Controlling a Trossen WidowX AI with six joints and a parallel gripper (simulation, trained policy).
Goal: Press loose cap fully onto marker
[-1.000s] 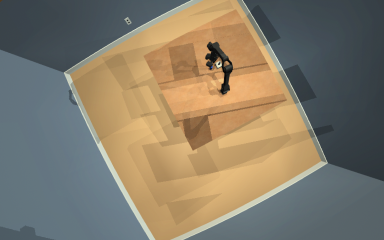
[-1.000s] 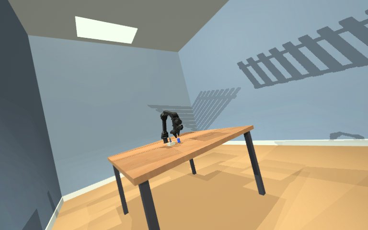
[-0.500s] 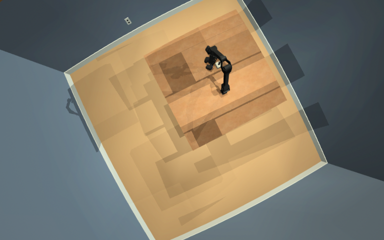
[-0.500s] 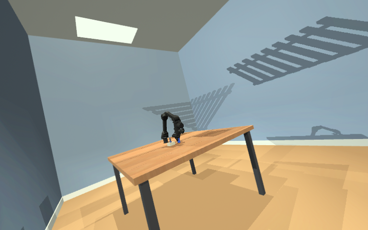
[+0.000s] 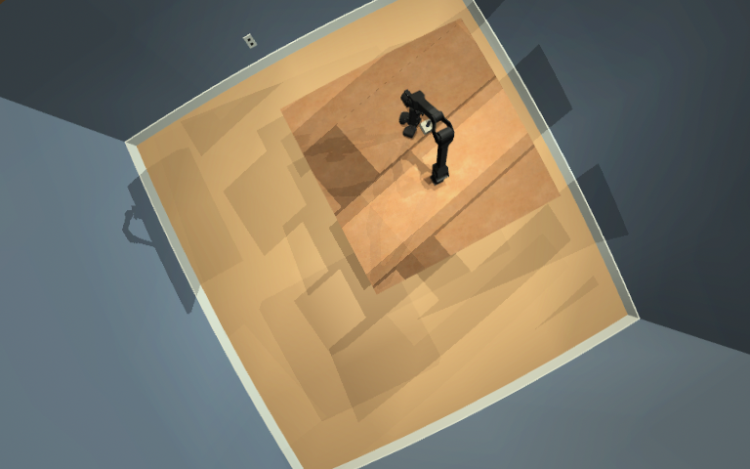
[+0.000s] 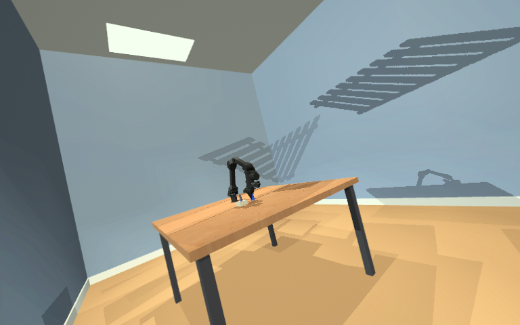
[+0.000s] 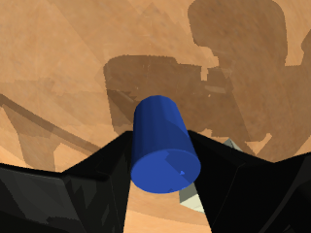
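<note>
Now: gripper tip 9 cm to the left of the white holder block, 1 cm past it and 1 cm above it. The rest, counted from my gripper tip: blue cap 1 cm above.
</note>
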